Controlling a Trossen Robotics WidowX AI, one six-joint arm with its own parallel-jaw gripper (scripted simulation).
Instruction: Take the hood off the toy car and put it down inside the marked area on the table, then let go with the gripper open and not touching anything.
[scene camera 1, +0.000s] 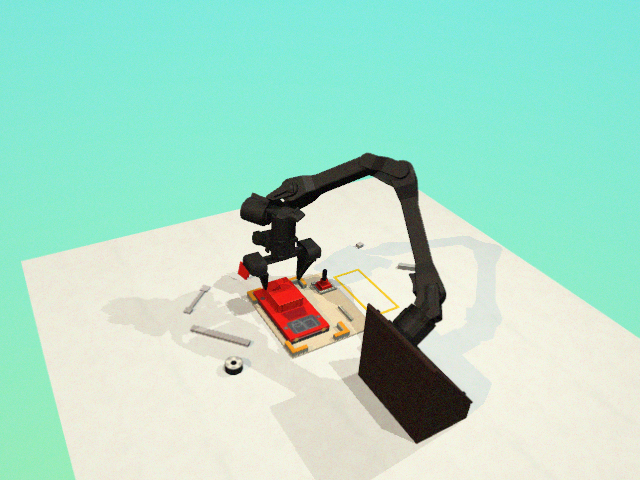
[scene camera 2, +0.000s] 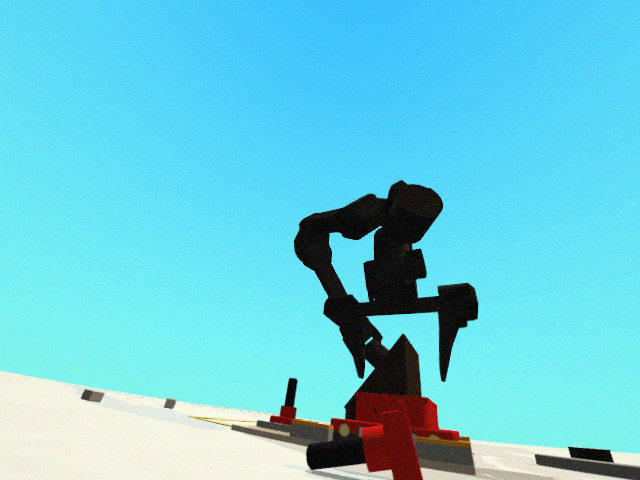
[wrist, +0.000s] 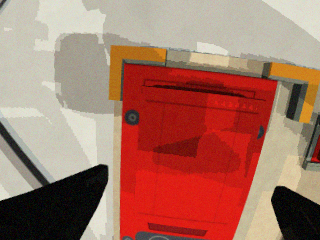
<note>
My gripper (scene camera 2: 399, 379) is open and holds nothing. Further things: a hood (scene camera 2: 422, 412) and a red toy car body (scene camera 2: 343, 428).
The hood shows as well in scene camera 1 (scene camera 1: 282, 294) and in the wrist view (wrist: 194, 148). My gripper is seen too in scene camera 1 (scene camera 1: 281, 284) and in the wrist view (wrist: 191, 184).
</note>
